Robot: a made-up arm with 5 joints.
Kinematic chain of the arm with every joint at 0, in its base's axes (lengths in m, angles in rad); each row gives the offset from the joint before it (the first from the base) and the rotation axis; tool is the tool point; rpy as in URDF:
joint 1: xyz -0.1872 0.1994 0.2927 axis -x
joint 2: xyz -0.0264 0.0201 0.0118 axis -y
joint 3: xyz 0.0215 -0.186 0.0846 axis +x
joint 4: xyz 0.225 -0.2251 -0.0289 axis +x
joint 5: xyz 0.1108 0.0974 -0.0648 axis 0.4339 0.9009 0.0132
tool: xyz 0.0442 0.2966 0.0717 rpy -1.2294 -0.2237 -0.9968
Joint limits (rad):
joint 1: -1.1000..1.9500
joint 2: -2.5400..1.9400
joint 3: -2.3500..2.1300
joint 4: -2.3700..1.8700
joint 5: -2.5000..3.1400
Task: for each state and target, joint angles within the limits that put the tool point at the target. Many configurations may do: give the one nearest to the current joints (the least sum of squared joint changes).
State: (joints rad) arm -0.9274 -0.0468 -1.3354 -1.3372 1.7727
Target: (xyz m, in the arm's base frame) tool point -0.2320 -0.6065 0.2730
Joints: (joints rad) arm -0.9810 1.0450 -1.7983 -1.5010 1.6707
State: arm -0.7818 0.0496 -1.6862 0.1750 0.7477
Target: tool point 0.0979 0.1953 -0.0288
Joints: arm -0.4570 -0.5971 -1.7244 0.1079 0.3291
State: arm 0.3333 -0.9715 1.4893 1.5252 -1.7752
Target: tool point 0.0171 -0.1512 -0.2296
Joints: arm -0.3408 -1.1050 1.5834 1.5423 -1.8867
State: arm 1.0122 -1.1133 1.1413 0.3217 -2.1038
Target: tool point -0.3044 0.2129 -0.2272
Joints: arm 0.2508 -1.5503 1.1098 -0.5797 -2.5000
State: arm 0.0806 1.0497 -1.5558 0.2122 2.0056
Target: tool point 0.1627 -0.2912 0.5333
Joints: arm -0.5181 0.8200 -1.6155 -0.2638 2.2066
